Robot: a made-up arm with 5 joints.
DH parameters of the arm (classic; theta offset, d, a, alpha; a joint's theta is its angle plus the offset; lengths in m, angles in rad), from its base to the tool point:
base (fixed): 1.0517 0 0.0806 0
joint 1: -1.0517 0.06 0 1.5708
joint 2: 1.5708 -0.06 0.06 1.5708
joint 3: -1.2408 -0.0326 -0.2 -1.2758
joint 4: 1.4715 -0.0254 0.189 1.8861
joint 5: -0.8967 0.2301 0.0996 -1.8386
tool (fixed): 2.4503 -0.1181 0 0
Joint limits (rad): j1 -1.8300..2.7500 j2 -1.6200..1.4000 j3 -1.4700..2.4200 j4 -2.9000..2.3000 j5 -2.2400..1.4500
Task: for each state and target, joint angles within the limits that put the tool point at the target. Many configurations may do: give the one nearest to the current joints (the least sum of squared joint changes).
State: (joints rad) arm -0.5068 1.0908 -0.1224 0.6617 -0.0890
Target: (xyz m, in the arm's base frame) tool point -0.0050 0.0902 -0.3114
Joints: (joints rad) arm -0.5317 1.0647 0.0063 0.6859 0.0618
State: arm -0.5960 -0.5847 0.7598 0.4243 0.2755
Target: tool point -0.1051 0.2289 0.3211
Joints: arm -0.3277 -1.3198 0.2325 0.4473 -0.1218
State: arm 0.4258 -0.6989 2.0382 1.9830 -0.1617
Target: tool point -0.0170 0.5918 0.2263
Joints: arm -0.1856 -0.8365 2.2341 2.1225 -0.2430
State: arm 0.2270 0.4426 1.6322 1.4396 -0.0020
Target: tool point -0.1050 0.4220 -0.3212
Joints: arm 0.1190 0.6074 1.5937 1.6535 0.2821
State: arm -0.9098 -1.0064 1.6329 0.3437 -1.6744
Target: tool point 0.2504 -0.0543 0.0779
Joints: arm -1.3254 -1.3945 1.8631 -0.4500 -1.1714
